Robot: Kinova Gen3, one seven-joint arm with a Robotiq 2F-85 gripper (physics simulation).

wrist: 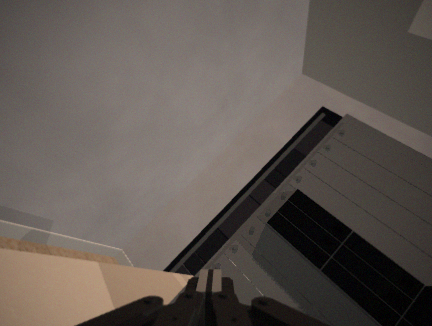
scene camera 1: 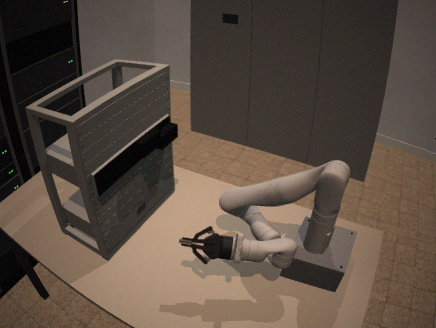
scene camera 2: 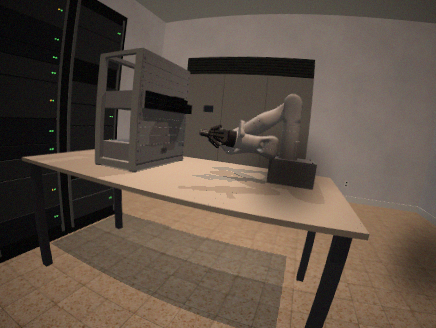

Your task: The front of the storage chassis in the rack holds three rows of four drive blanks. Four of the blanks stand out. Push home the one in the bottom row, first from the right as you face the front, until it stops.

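Seen in the pictures: gripper, fingertip midpoint: [wrist: 211,284] [scene camera 1: 179,240] [scene camera 2: 199,132]; arm's base at its link origin: [scene camera 1: 315,244] [scene camera 2: 287,158].
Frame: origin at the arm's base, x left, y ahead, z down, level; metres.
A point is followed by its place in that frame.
Note:
The storage chassis [scene camera 1: 112,175] @(x 0.352, y 0.604, z -0.225 m) [scene camera 2: 160,101] @(x 0.305, y 0.613, z -0.237 m) [wrist: 300,267] @(x 0.351, y 0.620, z -0.175 m) is a dark band across the rack [scene camera 1: 75,145] @(x 0.470, y 0.607, z -0.398 m) [scene camera 2: 135,110] @(x 0.470, y 0.610, z -0.177 m). Black drive blanks [wrist: 310,225] @(x 0.377, y 0.599, z -0.238 m) fill its front in the wrist view. At the chassis's right end, a dark block of blanks [scene camera 1: 170,132] @(x 0.044, y 0.628, z -0.237 m) [scene camera 2: 187,109] @(x 0.054, y 0.627, z -0.217 m) stands out from the front. Its separate rows cannot be told apart, so the bottom right blank is not clear, and that end does not show in the wrist view. My gripper [scene camera 1: 183,242] @(x 0.333, y 0.327, z -0.098 m) [scene camera 2: 203,133] @(x 0.333, y 0.327, z -0.098 m) [wrist: 211,284] @(x 0.333, y 0.327, z -0.098 m) is shut and empty, apart from the rack, in front of it and lower than the chassis.
The rack stands on the table [scene camera 1: 150,295] @(x 0.469, y 0.366, z 0.119 m) [scene camera 2: 150,185] @(x 0.559, y 0.389, z 0.119 m). The arm's base [scene camera 1: 320,260] @(x 0.060, y -0.054, z -0.002 m) [scene camera 2: 291,173] @(x 0.086, y -0.048, z 0.056 m) is at the table's other end. Tall server racks [scene camera 1: 30,65] [scene camera 2: 30,125] stand behind the rack, and a grey cabinet [scene camera 1: 285,75] [scene camera 2: 245,95] stands beyond the table.

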